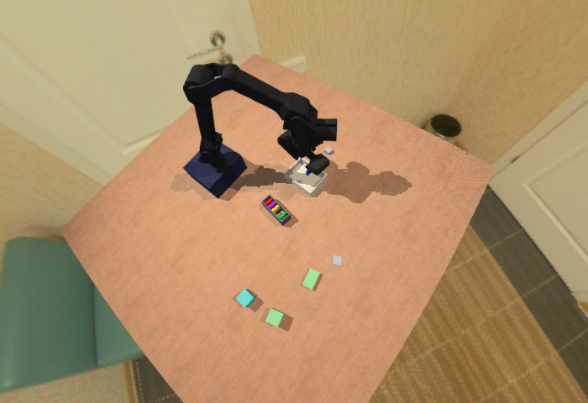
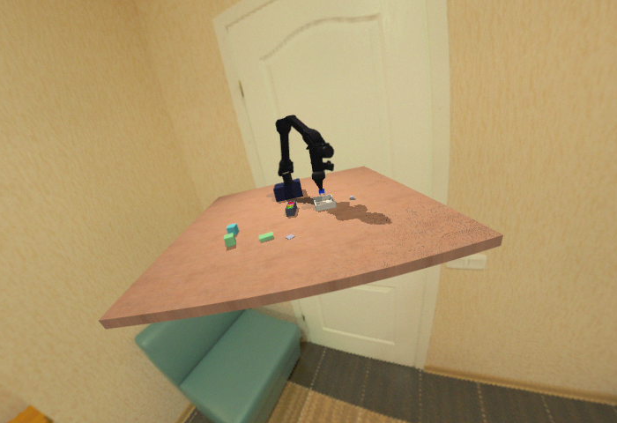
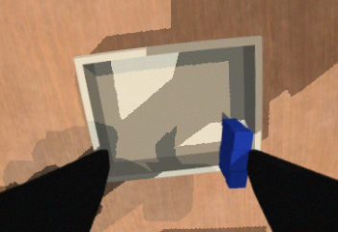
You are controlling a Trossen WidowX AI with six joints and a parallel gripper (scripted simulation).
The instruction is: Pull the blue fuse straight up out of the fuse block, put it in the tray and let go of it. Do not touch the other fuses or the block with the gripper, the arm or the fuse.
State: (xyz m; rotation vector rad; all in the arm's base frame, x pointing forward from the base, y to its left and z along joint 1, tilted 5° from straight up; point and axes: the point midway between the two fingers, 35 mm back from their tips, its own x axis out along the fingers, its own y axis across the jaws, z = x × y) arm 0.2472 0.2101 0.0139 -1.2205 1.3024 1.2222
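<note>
Now: the blue fuse 3 cm ahead of my gripper tip and 1 cm below it. Round my gripper tip: red fuse: 17 cm to the right, 7 cm below, 1 cm behind; then purple fuse: 17 cm to the right, 7 cm below, 1 cm ahead; then white tray: 9 cm below.
</note>
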